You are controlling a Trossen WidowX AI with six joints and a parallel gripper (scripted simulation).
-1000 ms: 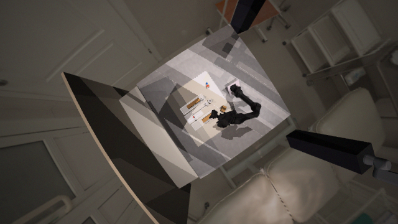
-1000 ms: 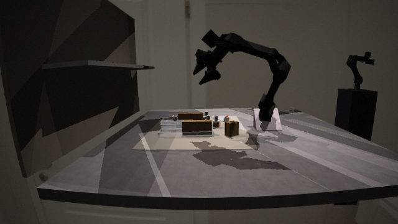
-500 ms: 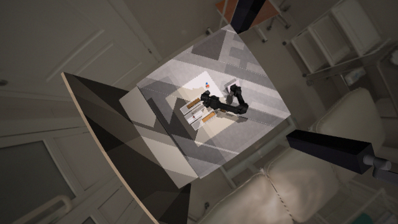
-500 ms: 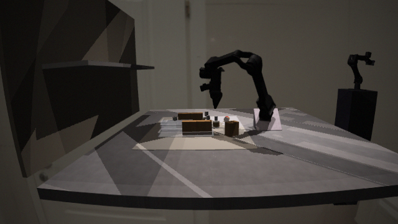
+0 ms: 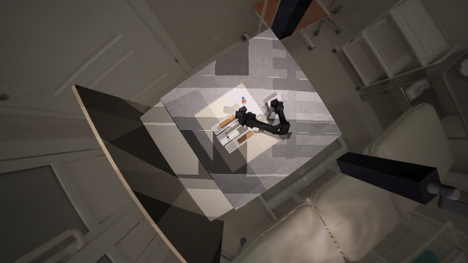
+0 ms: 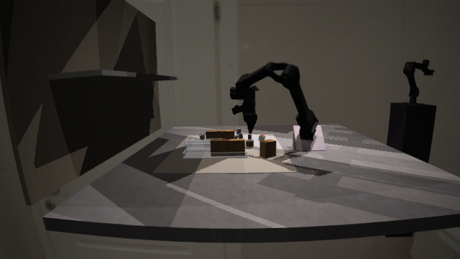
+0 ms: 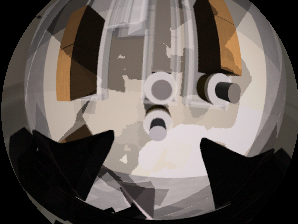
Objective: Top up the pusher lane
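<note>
Right now the jar is 70 mm to the right of my gripper tip, 60 mm ahead of it and 30 mm below it. Round my gripper tip: clear lane rack (190 mm ahead, 60 mm below, 50 mm to the left); then brown block (140 mm to the left, 90 mm behind, 50 mm below).
</note>
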